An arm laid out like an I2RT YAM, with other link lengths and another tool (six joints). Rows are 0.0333 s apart.
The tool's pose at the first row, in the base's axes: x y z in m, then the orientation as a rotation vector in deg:
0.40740 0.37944 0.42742 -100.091 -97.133 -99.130
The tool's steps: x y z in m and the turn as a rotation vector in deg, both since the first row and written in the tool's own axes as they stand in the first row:
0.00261 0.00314 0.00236 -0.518 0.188 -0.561
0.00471 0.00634 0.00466 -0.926 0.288 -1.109
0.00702 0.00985 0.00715 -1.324 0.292 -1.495
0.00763 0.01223 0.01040 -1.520 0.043 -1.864
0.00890 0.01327 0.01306 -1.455 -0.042 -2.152
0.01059 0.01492 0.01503 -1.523 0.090 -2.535
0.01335 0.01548 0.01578 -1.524 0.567 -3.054
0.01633 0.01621 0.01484 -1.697 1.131 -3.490
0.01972 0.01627 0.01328 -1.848 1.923 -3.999
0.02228 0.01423 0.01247 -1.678 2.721 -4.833
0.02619 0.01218 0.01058 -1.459 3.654 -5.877
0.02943 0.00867 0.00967 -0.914 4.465 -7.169
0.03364 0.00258 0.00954 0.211 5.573 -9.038
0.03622 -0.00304 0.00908 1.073 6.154 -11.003
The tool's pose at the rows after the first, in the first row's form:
0.41033 0.38159 0.43042 -99.780 -97.413 -100.066
0.41343 0.38339 0.43308 -99.527 -97.776 -100.820
0.41681 0.38534 0.43602 -99.469 -97.993 -101.440
0.42031 0.38728 0.43678 -99.632 -98.412 -101.675
0.42226 0.38963 0.43748 -99.541 -98.821 -101.669
0.42413 0.39148 0.43907 -99.196 -99.174 -101.981
0.42414 0.39342 0.44124 -98.337 -99.580 -102.469
0.42322 0.39417 0.44423 -97.491 -99.750 -103.170
0.42131 0.39492 0.44734 -96.320 -99.916 -103.998
0.41852 0.39649 0.44840 -94.814 -100.633 -104.579
0.41467 0.39803 0.45083 -92.992 -101.550 -105.247
0.41051 0.40042 0.45161 -91.018 -102.975 -105.549
0.40457 0.40484 0.45143 -88.078 -105.217 -105.518
0.39929 0.40792 0.45037 -85.760 -107.630 -105.516

